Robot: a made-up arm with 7 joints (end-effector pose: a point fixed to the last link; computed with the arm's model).
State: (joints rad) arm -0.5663 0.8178 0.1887 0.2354 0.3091 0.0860 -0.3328
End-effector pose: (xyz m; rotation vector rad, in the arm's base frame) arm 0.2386 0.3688 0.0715 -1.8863 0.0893 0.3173
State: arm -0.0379 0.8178 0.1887 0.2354 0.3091 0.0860 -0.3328
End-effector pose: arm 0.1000 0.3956 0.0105 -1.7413 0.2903 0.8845
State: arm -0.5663 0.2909 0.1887 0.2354 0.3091 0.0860 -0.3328
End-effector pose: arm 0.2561 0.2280 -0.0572 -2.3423 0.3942 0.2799
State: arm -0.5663 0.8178 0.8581 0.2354 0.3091 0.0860 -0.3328
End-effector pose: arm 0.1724 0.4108 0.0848 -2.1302 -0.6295 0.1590
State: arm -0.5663 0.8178 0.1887 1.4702 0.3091 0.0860 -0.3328
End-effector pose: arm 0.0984 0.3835 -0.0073 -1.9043 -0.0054 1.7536
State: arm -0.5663 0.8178 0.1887 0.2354 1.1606 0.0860 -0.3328
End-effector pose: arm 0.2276 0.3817 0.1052 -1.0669 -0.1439 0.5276
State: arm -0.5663 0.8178 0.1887 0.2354 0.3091 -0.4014 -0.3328
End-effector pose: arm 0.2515 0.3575 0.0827 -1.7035 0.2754 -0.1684
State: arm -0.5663 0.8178 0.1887 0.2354 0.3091 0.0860 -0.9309
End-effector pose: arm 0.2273 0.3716 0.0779 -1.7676 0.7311 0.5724
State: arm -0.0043 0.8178 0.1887 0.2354 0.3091 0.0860 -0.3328
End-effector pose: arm 0.0902 0.3967 0.0091 -1.7287 0.3028 0.9198
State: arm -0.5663 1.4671 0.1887 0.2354 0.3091 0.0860 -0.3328
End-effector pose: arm 0.1799 0.4261 0.2913 -1.2973 -0.2306 0.3358
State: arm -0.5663 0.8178 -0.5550 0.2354 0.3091 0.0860 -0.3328
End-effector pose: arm 0.2680 0.3054 0.0181 -1.4606 0.8088 0.4476
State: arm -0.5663 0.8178 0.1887 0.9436 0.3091 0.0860 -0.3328
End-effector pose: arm 0.1678 0.3946 0.0108 -1.9681 0.0399 1.1299
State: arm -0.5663 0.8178 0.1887 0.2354 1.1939 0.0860 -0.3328
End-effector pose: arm 0.2273 0.3816 0.1067 -1.0343 -0.1521 0.5339
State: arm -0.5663 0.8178 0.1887 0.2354 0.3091 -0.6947 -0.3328
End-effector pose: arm 0.2553 0.3479 0.0896 -1.5615 0.3780 -0.4477
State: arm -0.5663 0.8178 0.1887 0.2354 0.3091 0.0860 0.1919
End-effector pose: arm 0.2502 0.3697 0.0712 -1.8844 -0.4756 0.0770
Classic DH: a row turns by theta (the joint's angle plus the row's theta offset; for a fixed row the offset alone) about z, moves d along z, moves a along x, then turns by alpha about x. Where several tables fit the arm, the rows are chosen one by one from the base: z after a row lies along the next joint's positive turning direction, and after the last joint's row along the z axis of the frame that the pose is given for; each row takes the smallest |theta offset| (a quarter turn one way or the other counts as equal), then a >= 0, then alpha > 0; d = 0 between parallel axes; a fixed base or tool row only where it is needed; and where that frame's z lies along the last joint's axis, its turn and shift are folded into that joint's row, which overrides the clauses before.
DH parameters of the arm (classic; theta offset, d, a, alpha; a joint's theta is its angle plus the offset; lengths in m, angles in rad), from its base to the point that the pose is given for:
base (fixed): -0.071 0.2008 0.0247 -1.3004
joint 1: -1.3111 0.0832 -0.0065 -1.5708
joint 2: 1.2915 0.0113 -0.01 1.5708
joint 3: 1.5708 -0.2549 0.0169 -1.5708
joint 4: 1.5708 0.049 0.0337 1.5708
joint 5: 0 0.0904 0.0092 -1.5708
joint 6: -1.5708 0.007 0.0389 1.5708
joint 7: 0.4126 -0.1017 -0.0132 -2.8838
tool (fixed): 0.5705 -0.0715 0 0

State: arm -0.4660 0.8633 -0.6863 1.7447 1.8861 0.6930 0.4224
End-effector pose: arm 0.1612 0.4079 0.0899 0.7474 0.4137 0.5470
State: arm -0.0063 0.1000 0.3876 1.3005 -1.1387 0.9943 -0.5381
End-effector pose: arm -0.0479 0.1242 -0.1115 0.8699 0.0935 -1.0001
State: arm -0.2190 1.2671 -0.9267 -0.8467 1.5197 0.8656 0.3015
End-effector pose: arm 0.2079 0.2740 0.1255 -0.8535 -0.1963 -0.5889
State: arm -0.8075 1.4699 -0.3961 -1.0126 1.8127 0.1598 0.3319
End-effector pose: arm 0.1820 0.2200 0.3356 0.2181 -0.7122 -1.4014
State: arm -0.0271 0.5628 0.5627 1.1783 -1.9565 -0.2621 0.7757
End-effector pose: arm 0.0121 0.3477 -0.0864 0.7675 1.9048 -0.4651
